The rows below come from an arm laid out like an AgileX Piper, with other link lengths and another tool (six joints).
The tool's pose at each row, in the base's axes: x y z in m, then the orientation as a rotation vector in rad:
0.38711 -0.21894 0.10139 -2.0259 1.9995 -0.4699
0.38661 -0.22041 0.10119 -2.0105 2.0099 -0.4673
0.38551 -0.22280 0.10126 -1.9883 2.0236 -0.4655
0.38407 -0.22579 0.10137 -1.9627 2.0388 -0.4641
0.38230 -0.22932 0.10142 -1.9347 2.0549 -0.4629
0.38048 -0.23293 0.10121 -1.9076 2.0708 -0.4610
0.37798 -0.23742 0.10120 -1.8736 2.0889 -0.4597
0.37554 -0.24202 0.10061 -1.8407 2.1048 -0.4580
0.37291 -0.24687 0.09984 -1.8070 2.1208 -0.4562
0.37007 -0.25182 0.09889 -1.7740 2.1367 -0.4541
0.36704 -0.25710 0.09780 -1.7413 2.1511 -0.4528
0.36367 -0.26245 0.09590 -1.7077 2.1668 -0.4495
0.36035 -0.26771 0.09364 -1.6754 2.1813 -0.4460
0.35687 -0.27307 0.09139 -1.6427 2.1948 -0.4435
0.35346 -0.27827 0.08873 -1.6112 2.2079 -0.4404
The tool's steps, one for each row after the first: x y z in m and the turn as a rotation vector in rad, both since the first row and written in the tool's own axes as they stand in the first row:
0.00146 0.00057 0.00005 0.0015 -0.0011 0.0131
0.00384 0.00160 -0.00035 0.0050 -0.0022 0.0313
0.00683 0.00295 -0.00090 0.0094 -0.0031 0.0520
0.01036 0.00463 -0.00150 0.0145 -0.0040 0.0745
0.01395 0.00646 -0.00188 0.0187 -0.0049 0.0964
0.01842 0.00885 -0.00268 0.0252 -0.0061 0.1233
0.02298 0.01143 -0.00291 0.0320 -0.0081 0.1488
0.02778 0.01425 -0.00305 0.0388 -0.0100 0.1749
0.03267 0.01734 -0.00310 0.0449 -0.0116 0.2007
0.03788 0.02067 -0.00309 0.0517 -0.0133 0.2258
0.04312 0.02464 -0.00247 0.0572 -0.0153 0.2521
0.04825 0.02870 -0.00150 0.0625 -0.0175 0.2774
0.05349 0.03291 -0.00060 0.0687 -0.0195 0.3025
0.05854 0.03722 0.00070 0.0740 -0.0215 0.3268

